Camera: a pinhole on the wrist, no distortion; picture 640 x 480 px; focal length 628.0 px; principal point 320.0 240.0 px. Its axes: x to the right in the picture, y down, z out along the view. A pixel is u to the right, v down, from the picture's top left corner.
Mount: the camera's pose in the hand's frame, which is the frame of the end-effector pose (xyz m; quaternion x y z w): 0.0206 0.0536 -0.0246 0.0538 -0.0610 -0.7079 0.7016
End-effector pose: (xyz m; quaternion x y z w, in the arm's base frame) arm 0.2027 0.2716 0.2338 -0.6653 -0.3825 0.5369 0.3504
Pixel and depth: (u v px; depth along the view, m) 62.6 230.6 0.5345
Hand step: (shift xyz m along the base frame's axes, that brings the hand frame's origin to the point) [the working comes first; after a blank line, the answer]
In the camera's frame: -0.2191 -0.0080 0.5345

-0.4631 -0.1643 -0.3011
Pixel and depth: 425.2 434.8 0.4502
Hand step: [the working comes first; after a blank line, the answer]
In the camera's frame: 0.0754 0.1396 0.4502

-0.4265 0.1080 -0.1008
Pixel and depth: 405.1 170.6 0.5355
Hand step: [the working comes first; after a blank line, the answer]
In the camera's frame: 0.0726 -0.0592 0.5355

-0.5043 -0.0774 -0.0211
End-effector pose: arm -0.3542 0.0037 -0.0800 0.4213 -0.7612 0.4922 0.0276
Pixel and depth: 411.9 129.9 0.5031
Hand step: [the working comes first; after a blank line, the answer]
In the camera's frame: 0.0736 -0.0882 0.5031

0.2756 -0.2650 -0.2933
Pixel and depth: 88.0 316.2 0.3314
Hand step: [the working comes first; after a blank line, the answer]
In the camera's frame: -0.1224 0.0402 0.3314

-0.0102 -0.2139 -0.2848
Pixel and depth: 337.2 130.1 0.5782
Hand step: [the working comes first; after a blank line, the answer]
In the camera's frame: 0.0158 -0.1012 0.5782

0.2787 -0.2959 -0.3838
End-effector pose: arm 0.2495 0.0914 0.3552 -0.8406 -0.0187 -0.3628 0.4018
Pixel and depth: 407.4 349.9 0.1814
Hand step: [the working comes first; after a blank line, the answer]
In the camera's frame: 0.0252 0.0317 0.1814

0.1212 0.0839 -0.0721
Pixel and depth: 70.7 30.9 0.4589
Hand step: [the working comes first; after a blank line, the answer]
In the camera's frame: -0.1822 -0.1528 0.4589

0.1680 0.1659 -0.4531
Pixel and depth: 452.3 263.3 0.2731
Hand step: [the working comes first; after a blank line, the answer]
In the camera's frame: 0.0575 0.0101 0.2731

0.1362 0.1746 -0.1104
